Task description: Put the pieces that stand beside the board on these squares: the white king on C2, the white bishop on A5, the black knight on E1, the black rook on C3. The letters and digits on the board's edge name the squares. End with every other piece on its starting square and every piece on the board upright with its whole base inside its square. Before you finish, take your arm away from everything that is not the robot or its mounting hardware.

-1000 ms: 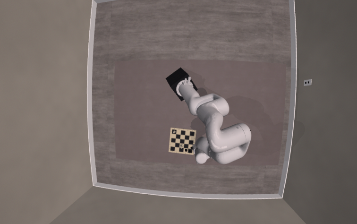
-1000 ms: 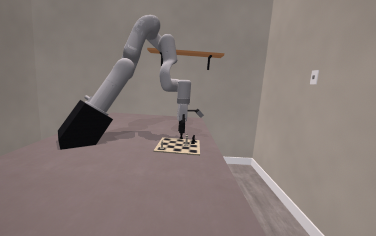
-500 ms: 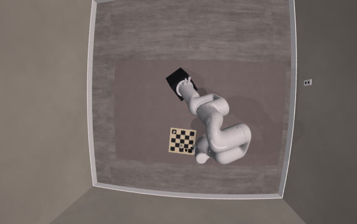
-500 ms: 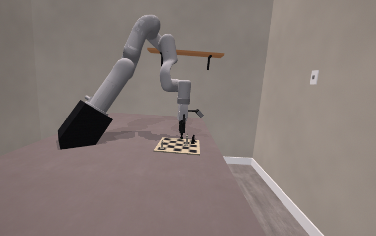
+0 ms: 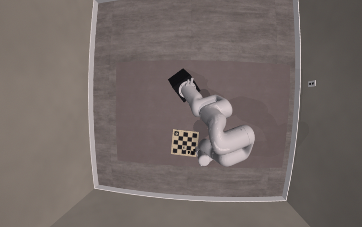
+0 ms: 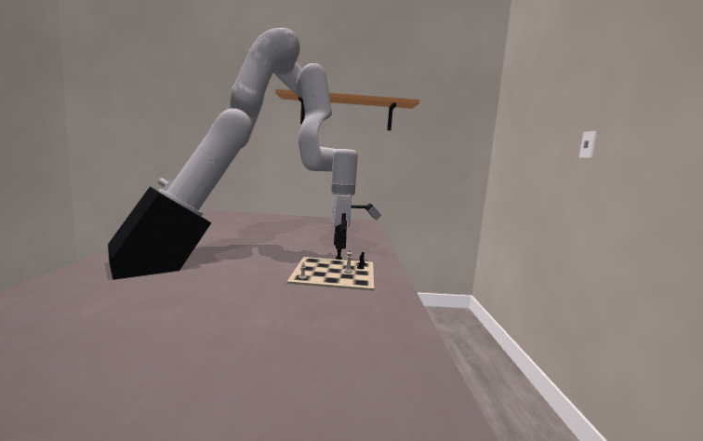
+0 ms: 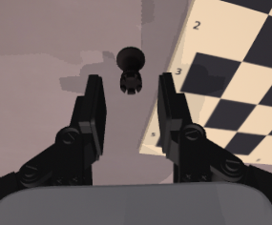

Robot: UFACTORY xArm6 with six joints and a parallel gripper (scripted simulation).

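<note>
Now: hand 5 cm short of the white king, 13 cm to the left of it and 2 cm above it. From my hand the other things lie so: chessboard 1 cm ahead, 14 cm to the right, 6 cm below; black piece 8 cm ahead, 5 cm to the right, 4 cm below; white bishop 5 cm behind, 22 cm to the right, 3 cm below.
</note>
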